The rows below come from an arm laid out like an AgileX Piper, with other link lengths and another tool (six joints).
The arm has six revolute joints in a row. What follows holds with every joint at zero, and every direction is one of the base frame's. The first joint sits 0.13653 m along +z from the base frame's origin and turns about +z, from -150.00 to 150.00 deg. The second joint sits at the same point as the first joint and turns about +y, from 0.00 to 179.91 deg. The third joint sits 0.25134 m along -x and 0.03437 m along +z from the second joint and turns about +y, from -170.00 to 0.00 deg. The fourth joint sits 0.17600 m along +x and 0.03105 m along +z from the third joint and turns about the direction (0.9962, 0, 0.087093), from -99.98 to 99.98 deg. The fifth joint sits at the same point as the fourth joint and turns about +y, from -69.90 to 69.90 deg. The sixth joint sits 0.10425 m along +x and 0.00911 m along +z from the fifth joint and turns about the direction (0.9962, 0, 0.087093), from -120.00 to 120.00 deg. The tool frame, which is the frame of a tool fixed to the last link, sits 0.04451 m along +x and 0.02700 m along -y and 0.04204 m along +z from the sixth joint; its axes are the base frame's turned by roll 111.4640, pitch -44.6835 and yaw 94.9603 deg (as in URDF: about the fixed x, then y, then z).
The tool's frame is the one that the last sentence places.
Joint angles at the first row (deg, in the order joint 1, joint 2, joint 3, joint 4, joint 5, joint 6):
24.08, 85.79, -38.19, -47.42, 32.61, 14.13
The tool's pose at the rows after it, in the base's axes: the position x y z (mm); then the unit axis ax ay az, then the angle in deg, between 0 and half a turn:
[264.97 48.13 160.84 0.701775 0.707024 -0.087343 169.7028]
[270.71 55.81 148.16 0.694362 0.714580 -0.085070 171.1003]
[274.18 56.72 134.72 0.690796 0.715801 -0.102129 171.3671]
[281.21 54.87 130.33 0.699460 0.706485 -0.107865 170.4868]
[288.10 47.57 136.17 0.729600 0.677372 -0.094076 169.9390]
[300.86 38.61 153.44 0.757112 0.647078 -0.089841 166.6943]
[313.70 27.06 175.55 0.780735 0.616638 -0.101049 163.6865]
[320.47 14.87 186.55 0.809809 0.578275 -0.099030 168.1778]
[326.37 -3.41 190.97 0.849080 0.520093 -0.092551 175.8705]
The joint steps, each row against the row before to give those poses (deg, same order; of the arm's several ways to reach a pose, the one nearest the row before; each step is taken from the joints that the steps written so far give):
0.01, 3.39, 0.00, -1.87, -1.47, 1.16
0.00, 3.52, 0.00, -2.04, -3.39, 2.53
-0.01, 3.47, 0.00, -3.07, -0.74, 2.94
0.01, 2.44, -1.16, -3.30, 0.83, 4.21
-0.53, 0.37, -1.59, -0.97, 1.68, 4.63
-0.20, 0.02, -4.51, 0.29, 5.56, 1.01
-0.89, -0.06, -6.72, 3.34, 7.58, -4.42
-3.23, 0.02, -6.89, 10.53, 4.23, -8.10
-5.13, 1.42, -7.87, 12.07, 5.22, -6.55

